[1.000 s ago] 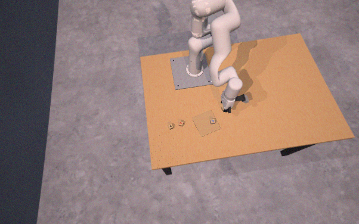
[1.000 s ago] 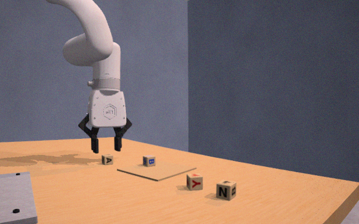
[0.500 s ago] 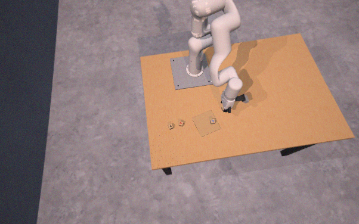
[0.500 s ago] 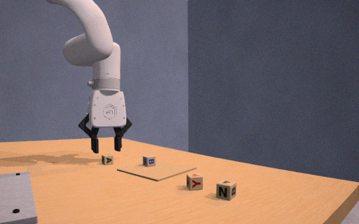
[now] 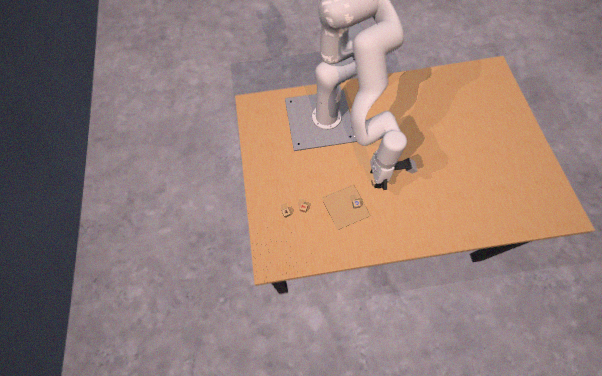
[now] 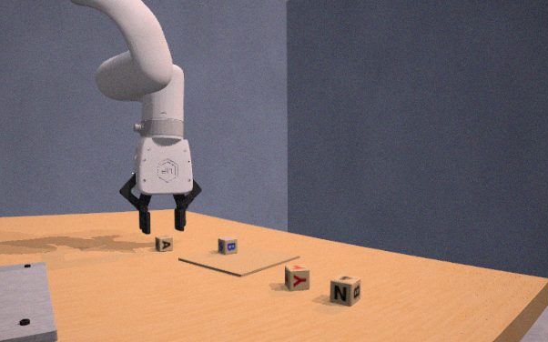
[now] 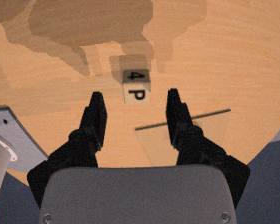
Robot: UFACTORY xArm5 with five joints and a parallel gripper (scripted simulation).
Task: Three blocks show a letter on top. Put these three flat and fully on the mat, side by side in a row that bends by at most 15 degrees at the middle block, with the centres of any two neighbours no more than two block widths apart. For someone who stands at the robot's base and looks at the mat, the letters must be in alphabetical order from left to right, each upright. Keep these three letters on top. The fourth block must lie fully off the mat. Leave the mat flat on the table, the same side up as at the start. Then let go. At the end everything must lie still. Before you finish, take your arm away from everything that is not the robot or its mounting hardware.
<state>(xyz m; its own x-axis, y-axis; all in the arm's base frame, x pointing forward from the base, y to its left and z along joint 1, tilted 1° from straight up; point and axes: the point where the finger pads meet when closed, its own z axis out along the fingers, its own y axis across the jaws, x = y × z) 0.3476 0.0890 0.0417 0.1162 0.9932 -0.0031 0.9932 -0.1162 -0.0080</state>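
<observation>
The thin tan mat lies 14 cm to the right of my hand, 6 cm ahead of it and 5 cm below it. Round my hand: blue-lettered block 10 cm to the right, 7 cm ahead, 3 cm below; black-lettered block 37 cm to the right, 4 cm below, 3 cm ahead; red-lettered block 30 cm to the right, 4 cm below, 2 cm ahead.
</observation>
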